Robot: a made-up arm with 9 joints. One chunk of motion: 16 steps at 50 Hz.
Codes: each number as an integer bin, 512 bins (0 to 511) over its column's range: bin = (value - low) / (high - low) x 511, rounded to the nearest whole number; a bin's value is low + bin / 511 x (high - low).
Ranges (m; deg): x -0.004..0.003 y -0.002..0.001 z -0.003..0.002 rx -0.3..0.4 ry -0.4..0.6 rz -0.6..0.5
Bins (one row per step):
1: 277 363 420 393 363 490
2: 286 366 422 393 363 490
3: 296 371 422 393 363 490
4: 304 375 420 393 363 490
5: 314 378 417 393 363 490
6: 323 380 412 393 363 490
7: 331 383 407 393 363 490
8: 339 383 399 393 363 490
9: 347 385 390 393 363 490
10: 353 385 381 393 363 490
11: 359 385 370 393 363 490
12: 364 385 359 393 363 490
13: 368 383 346 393 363 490
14: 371 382 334 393 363 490
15: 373 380 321 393 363 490
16: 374 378 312 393 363 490
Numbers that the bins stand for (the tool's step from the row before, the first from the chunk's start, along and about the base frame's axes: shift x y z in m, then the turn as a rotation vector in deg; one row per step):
1: -0.00021 0.00013 0.00111 0.238 0.310 0.455
2: -0.00008 0.00015 0.00113 0.238 0.310 0.455
3: 0.00005 0.00018 0.00113 0.238 0.310 0.455
4: 0.00016 0.00020 0.00111 0.238 0.310 0.455
5: 0.00030 0.00022 0.00108 0.238 0.310 0.455
6: 0.00042 0.00023 0.00103 0.238 0.310 0.455
7: 0.00053 0.00025 0.00098 0.238 0.310 0.455
8: 0.00064 0.00025 0.00090 0.238 0.310 0.455
9: 0.00075 0.00026 0.00082 0.238 0.310 0.455
10: 0.00084 0.00026 0.00073 0.238 0.310 0.455
11: 0.00092 0.00026 0.00062 0.238 0.310 0.455
12: 0.00099 0.00026 0.00051 0.238 0.310 0.455
13: 0.00104 0.00025 0.00039 0.238 0.310 0.455
14: 0.00108 0.00024 0.00027 0.238 0.310 0.455
15: 0.00111 0.00023 0.00014 0.238 0.310 0.455
16: 0.00112 0.00022 0.00005 0.238 0.310 0.455

